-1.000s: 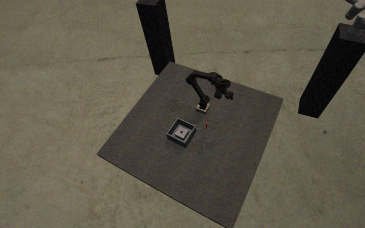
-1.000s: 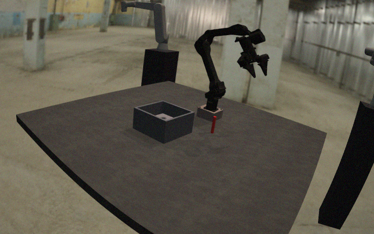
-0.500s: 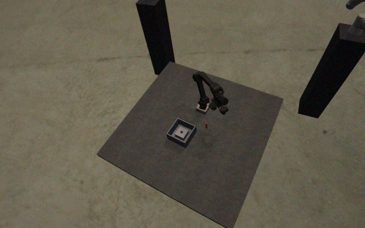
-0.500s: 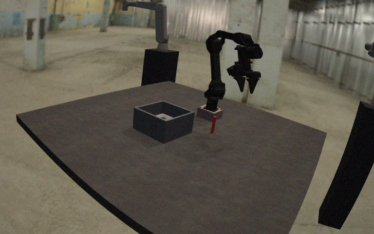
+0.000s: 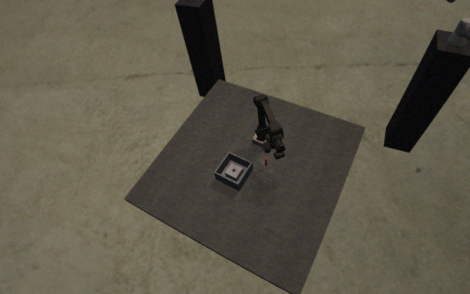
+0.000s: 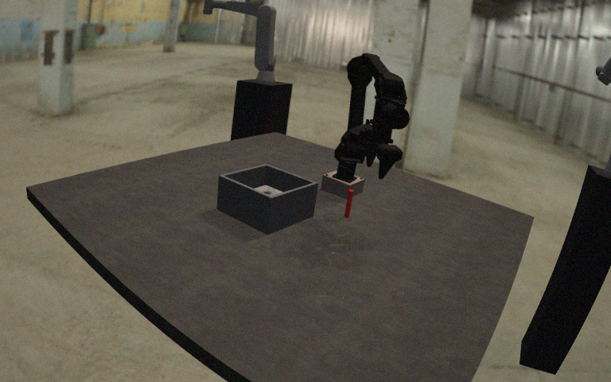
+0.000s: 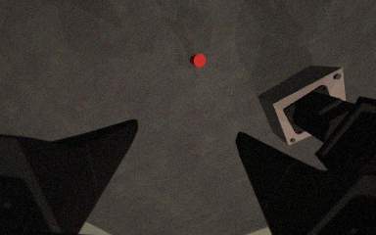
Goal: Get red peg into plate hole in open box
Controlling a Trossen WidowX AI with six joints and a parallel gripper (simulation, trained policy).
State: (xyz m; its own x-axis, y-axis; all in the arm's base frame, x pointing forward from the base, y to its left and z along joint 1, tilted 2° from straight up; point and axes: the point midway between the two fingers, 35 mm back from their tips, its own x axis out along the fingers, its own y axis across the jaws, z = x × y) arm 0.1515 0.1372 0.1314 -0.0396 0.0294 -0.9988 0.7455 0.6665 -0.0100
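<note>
Right now the red peg is 10 cm below my gripper tip, 5 cm to the right of it and 3 cm ahead of it. From my gripper tip the other things lie so: pale plate (23 cm to the right, 18 cm ahead, 9 cm below); then grey box (23 cm to the right, 18 cm ahead, 11 cm below).
</note>
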